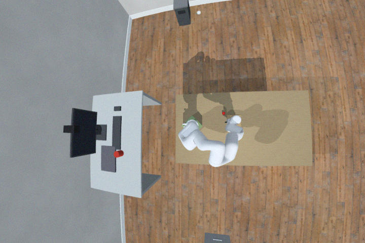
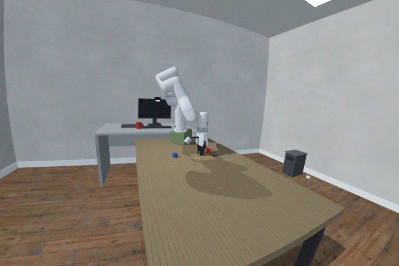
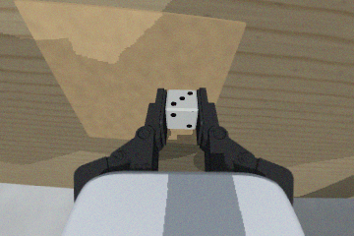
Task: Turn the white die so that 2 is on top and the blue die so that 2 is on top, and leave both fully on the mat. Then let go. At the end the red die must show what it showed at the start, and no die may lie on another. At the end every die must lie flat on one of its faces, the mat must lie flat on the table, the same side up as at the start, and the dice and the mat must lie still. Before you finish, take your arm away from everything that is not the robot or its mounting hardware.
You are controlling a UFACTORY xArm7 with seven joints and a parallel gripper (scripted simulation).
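The white die is 1 cm below my hand. Round my hand: red die 7 cm behind, 9 cm to the left, 1 cm below; then tan mat 4 cm ahead, 1 cm to the left, 2 cm below; then blue die 1 cm ahead, 19 cm to the right, 1 cm below.
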